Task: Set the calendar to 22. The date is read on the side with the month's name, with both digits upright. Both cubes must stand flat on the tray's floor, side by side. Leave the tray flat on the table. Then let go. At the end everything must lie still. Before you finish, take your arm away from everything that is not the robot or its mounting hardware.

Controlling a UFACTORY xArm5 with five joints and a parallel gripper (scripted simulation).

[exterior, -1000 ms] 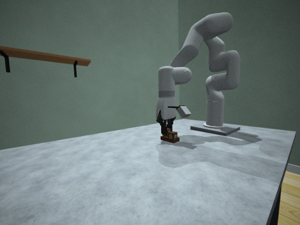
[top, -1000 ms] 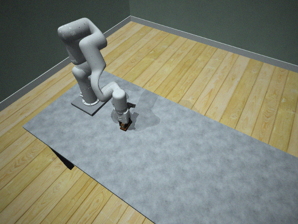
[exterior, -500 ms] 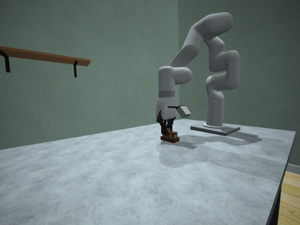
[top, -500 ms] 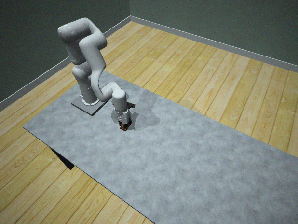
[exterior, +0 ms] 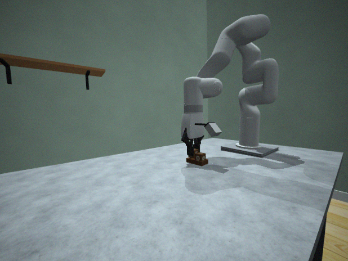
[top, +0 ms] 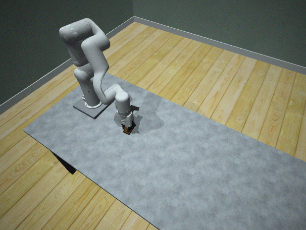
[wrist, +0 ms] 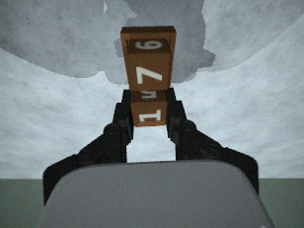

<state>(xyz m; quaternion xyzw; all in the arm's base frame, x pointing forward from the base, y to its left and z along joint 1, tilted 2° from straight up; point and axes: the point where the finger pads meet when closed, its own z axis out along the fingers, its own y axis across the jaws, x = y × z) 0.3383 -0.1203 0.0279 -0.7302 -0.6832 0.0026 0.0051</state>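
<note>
Right now my hand is 1 cm above the date cube. From my hand the other things lie so: brown calendar tray: 2 cm to the left, 4 cm below.
</note>
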